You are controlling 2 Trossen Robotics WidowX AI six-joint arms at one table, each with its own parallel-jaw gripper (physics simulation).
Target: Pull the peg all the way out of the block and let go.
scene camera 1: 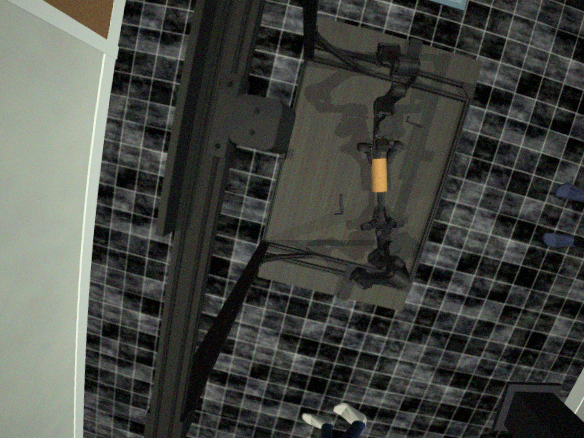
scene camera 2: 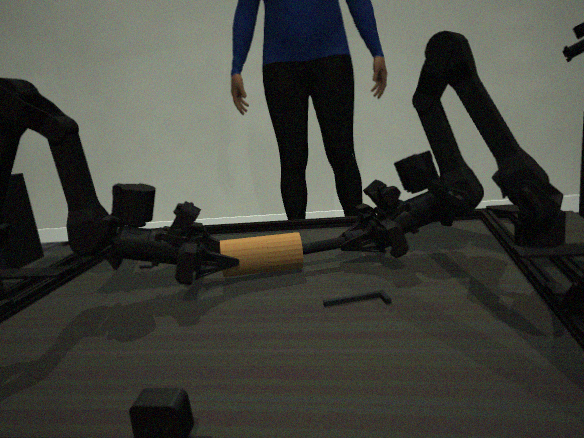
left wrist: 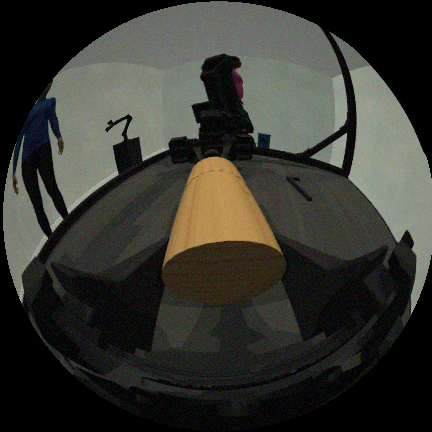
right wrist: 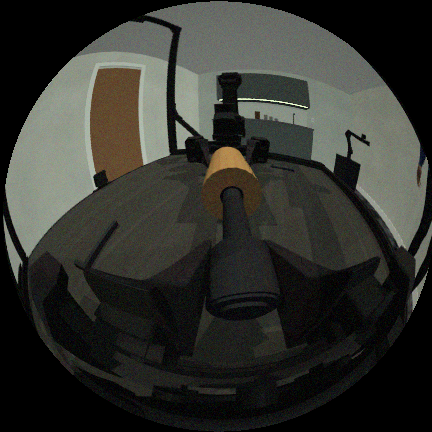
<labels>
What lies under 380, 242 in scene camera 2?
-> My right gripper.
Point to a cylindrical block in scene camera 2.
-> At 280, 252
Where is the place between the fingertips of my right gripper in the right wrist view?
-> At 236, 245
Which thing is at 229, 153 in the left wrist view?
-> My right gripper.
</labels>
